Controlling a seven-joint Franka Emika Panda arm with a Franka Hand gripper.
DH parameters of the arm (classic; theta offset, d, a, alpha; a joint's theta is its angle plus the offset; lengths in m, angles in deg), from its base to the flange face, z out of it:
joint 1: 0 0.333 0 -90
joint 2: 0 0 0 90
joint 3: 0 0.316 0.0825 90
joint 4: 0 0 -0.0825 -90
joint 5: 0 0.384 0 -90
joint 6: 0 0 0.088 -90
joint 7: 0 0.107 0 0
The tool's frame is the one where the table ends.
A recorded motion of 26 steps. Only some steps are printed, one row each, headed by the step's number.
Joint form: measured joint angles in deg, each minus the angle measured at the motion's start. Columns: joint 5, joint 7, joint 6, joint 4, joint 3, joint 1, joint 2.
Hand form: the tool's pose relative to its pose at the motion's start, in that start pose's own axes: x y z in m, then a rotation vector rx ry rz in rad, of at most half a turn. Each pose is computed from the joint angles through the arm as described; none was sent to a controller.
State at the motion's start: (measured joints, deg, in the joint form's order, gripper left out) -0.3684 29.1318 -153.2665 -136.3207 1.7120 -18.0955 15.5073
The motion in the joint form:
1: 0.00 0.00 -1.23 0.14 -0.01 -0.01 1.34
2: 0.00 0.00 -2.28 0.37 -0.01 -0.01 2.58
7: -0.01 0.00 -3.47 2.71 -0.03 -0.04 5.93
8: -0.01 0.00 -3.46 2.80 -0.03 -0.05 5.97
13: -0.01 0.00 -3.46 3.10 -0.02 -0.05 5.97
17: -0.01 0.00 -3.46 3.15 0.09 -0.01 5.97
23: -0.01 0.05 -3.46 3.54 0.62 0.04 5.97
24: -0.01 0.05 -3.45 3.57 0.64 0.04 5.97
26: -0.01 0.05 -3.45 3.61 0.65 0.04 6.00
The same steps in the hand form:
1: 0.0001 0.0001 0.0091 0.0009 0.0001 0.0005
2: 0.0005 -0.0001 0.0171 0.0019 0.0004 0.0007
7: 0.0097 -0.0047 0.0321 0.0047 0.0024 0.0019
8: 0.0102 -0.0049 0.0320 0.0051 0.0030 0.0021
13: 0.0121 -0.0060 0.0303 0.0076 0.0076 0.0020
17: 0.0117 -0.0074 0.0300 0.0087 0.0080 -0.0005
23: 0.0116 -0.0136 0.0278 0.0153 0.0122 -0.0089
24: 0.0117 -0.0138 0.0276 0.0156 0.0124 -0.0093
26: 0.0118 -0.0140 0.0277 0.0158 0.0125 -0.0094

